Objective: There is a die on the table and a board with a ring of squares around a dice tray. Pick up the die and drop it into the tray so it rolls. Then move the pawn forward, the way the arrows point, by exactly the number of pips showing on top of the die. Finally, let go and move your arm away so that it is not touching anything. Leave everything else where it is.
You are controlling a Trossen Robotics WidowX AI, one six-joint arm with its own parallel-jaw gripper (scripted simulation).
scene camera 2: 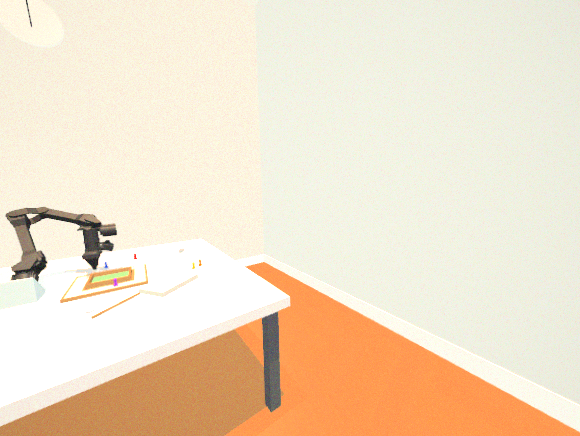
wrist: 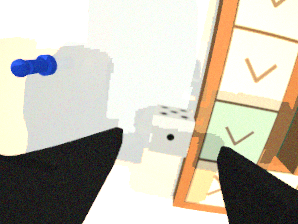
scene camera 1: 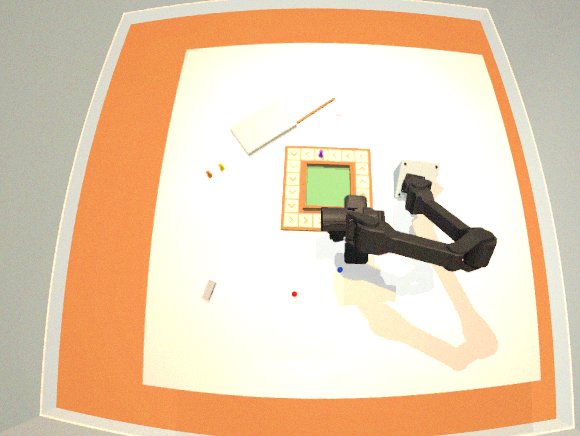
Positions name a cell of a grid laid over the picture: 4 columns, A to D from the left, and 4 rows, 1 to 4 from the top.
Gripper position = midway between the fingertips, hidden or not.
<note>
My gripper (scene camera 1: C3) is open, with nothing in its grasp. Also in view: a white die (wrist: C3), a blue pawn (wrist: A2) and a green dice tray (scene camera 1: C2).
My gripper is seen too in the wrist view (wrist: C3).
</note>
